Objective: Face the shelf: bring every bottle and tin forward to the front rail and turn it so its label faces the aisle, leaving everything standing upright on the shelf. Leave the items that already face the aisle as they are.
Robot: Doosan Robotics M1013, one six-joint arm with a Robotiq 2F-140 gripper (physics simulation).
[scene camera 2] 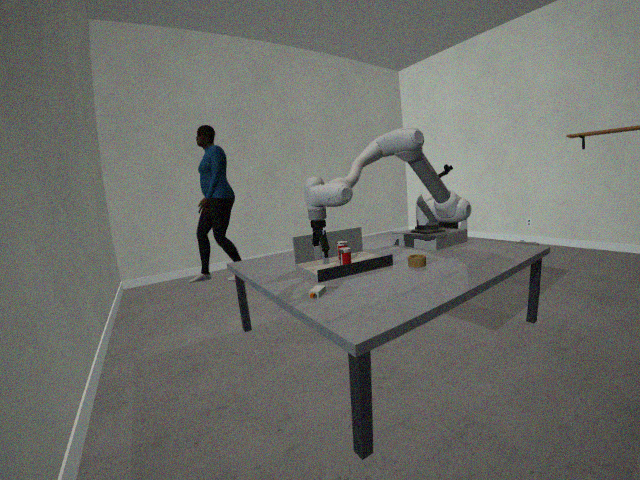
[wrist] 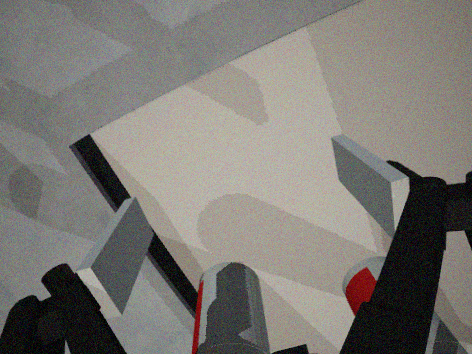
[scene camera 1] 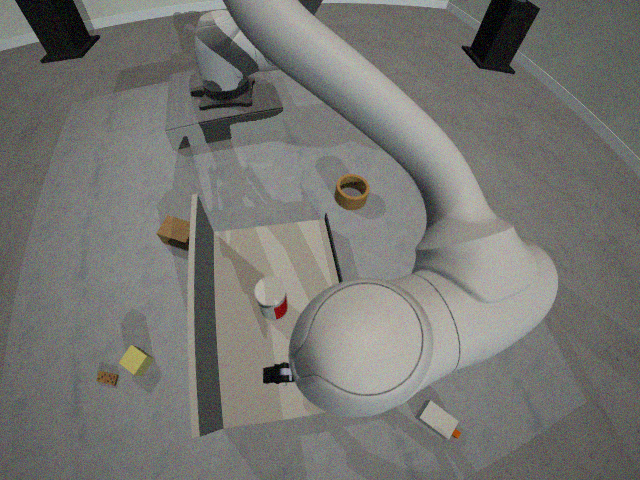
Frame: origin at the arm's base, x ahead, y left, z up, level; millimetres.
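Seen in the pictures: gripper, fingertip midpoint: (scene camera 2: 321, 261) (wrist: 237, 188); arm's base, link origin: (scene camera 2: 427, 232) (scene camera 1: 228, 94).
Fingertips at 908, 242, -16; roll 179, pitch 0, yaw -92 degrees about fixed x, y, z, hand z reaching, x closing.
Offsets run from my fingertips to a thing's top centre, as dx, dy, dz. Level surfaces: height alone.
The shelf has a pale board @(dz -40) (scene camera 1: 237, 356) (wrist: 280, 150), a black front rail @(-165, +74, -15) (scene camera 1: 333, 248) (scene camera 2: 356, 267) (wrist: 107, 170) and an upright back panel (scene camera 1: 204, 320) (scene camera 2: 305, 249). A white tin with a red label @(-111, +46, +59) (scene camera 2: 345, 256) (wrist: 235, 310) stands upright close behind the rail; its red side faces the rail. In scene camera 1 the arm hides it. Another white and red tin @(-159, -85, +69) (scene camera 1: 271, 299) (scene camera 2: 341, 244) (wrist: 359, 292) stands upright farther back, partly behind a finger in the wrist view. My gripper (scene camera 2: 321, 252) (wrist: 237, 188) is open and empty, low over the shelf, to the left of the tins in scene camera 2.
On the table lie a wooden ring @(-491, +143, -26) (scene camera 1: 351, 203) (scene camera 2: 416, 261), a white carton with an orange cap (scene camera 1: 438, 419) (scene camera 2: 318, 290), a brown block @(-373, -335, -26) (scene camera 1: 174, 230) beside the back panel, a yellow cube @(-50, -400, -38) (scene camera 1: 135, 360) and a speckled block @(-12, -476, -68) (scene camera 1: 107, 378). A person (scene camera 2: 215, 170) is beyond the table.
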